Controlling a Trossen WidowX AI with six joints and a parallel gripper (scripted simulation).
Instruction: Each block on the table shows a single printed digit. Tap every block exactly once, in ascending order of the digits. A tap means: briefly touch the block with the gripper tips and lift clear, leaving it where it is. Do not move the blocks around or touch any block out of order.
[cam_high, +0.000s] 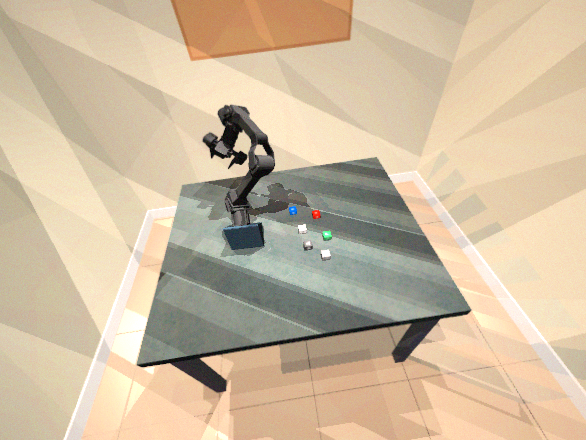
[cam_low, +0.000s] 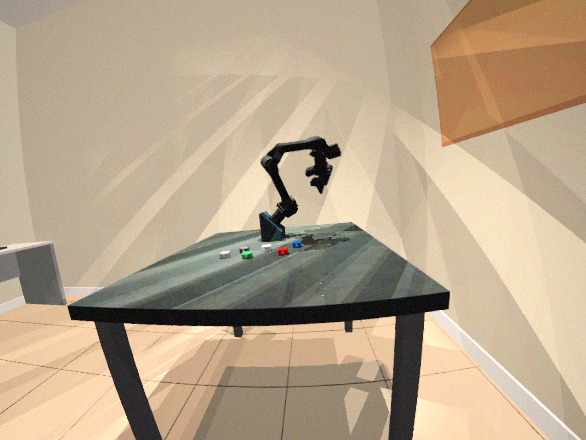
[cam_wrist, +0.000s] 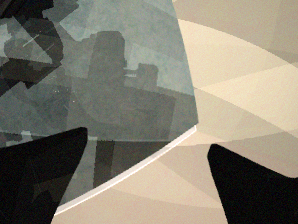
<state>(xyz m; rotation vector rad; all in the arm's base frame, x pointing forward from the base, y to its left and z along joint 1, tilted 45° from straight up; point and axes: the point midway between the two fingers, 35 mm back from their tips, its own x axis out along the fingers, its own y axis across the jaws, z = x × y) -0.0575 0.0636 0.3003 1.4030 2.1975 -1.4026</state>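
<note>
Now: gripper tip 30 cm short of the blue block, 21 cm above it and 13 cm to the left of it. The rest, counted from my gripper tip: red block (40 cm ahead, 21 cm below, 17 cm to the right); then white block (33 cm ahead, 25 cm to the right, 21 cm below); then dark grey block (35 cm ahead, 34 cm to the right, 21 cm below).
</note>
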